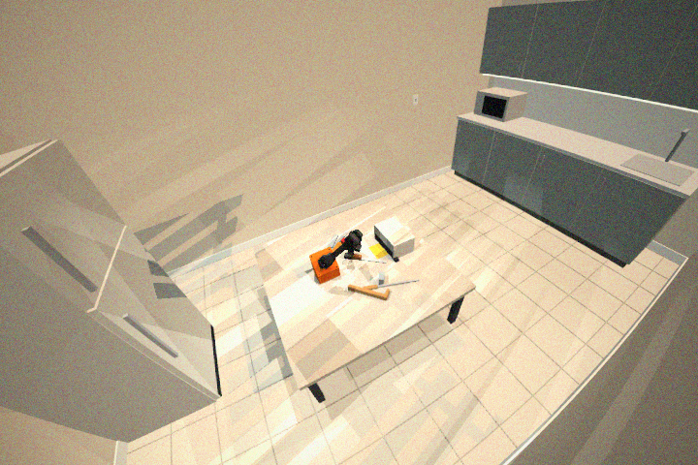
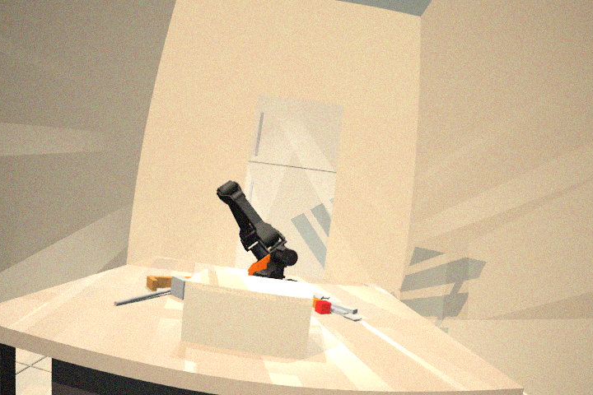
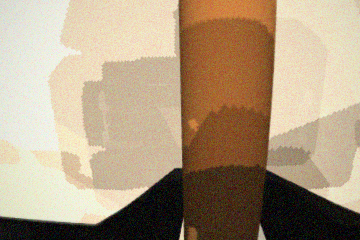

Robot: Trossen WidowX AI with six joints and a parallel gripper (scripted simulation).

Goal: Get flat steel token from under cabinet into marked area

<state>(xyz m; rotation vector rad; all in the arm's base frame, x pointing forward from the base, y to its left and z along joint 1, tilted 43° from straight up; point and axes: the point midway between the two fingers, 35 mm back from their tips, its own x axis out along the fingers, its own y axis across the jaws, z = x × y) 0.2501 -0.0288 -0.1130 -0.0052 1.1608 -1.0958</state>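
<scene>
Now: gripper tip 180 mm to the right of the red cube, 30 mm short of it and 10 mm below it. From my gripper tip the other things lie so: yellow-orange block (130 mm to the left, 100 mm behind, 10 mm above); grey bar (250 mm to the left, 40 mm behind); small grey block (320 mm to the right, 60 mm ahead, 20 mm above).
</scene>
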